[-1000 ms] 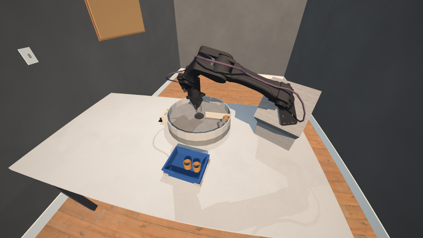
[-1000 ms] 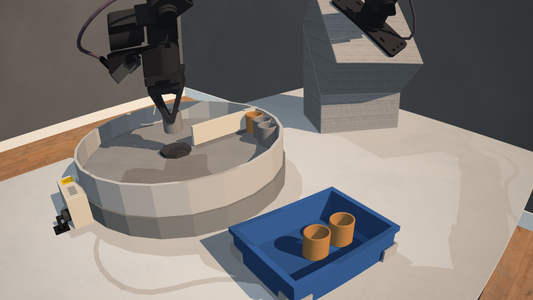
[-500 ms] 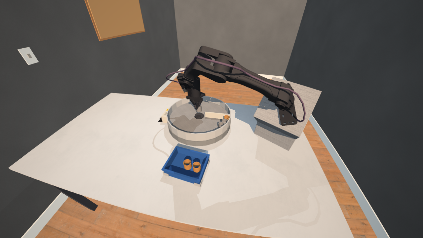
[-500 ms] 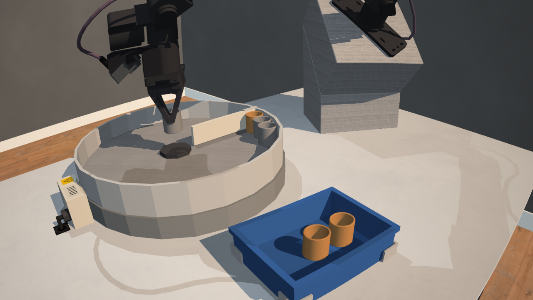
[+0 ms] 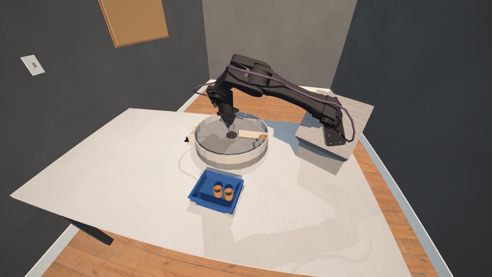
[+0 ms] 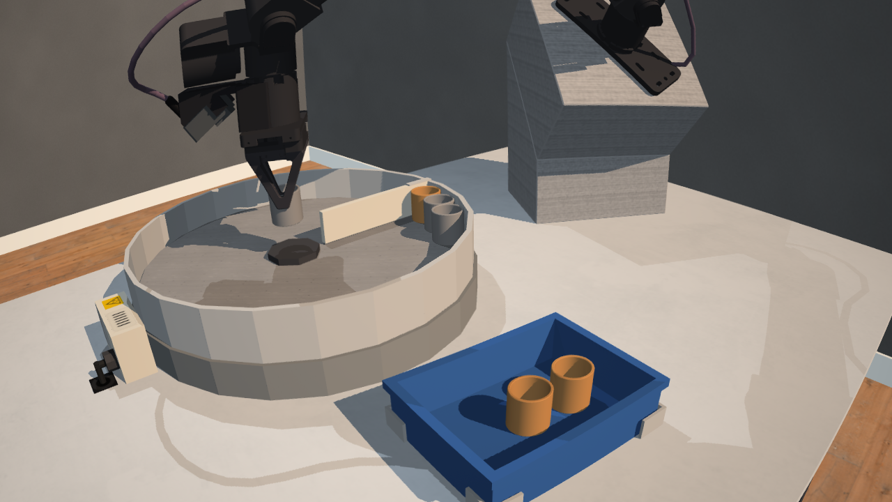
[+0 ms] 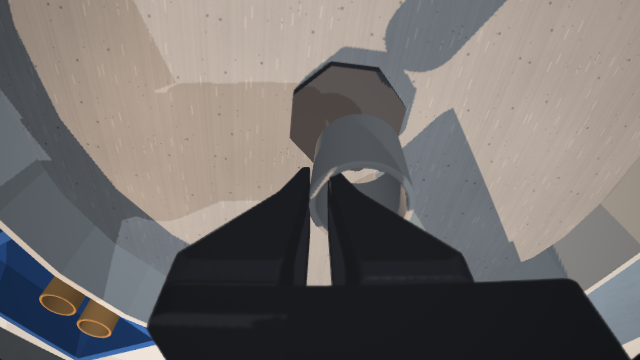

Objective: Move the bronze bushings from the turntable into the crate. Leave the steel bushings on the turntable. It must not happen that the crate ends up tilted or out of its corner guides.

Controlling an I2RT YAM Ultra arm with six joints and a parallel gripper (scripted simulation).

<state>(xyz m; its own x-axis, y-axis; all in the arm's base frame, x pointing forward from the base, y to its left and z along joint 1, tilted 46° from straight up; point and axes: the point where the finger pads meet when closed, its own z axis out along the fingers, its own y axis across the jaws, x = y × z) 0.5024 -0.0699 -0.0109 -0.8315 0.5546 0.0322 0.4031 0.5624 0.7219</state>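
The round turntable lies 1 cm behind my hand, 1 cm to the right of it and 7 cm below it. Also, from my hand: blue crate (7 cm behind, 34 cm to the left, 10 cm below).
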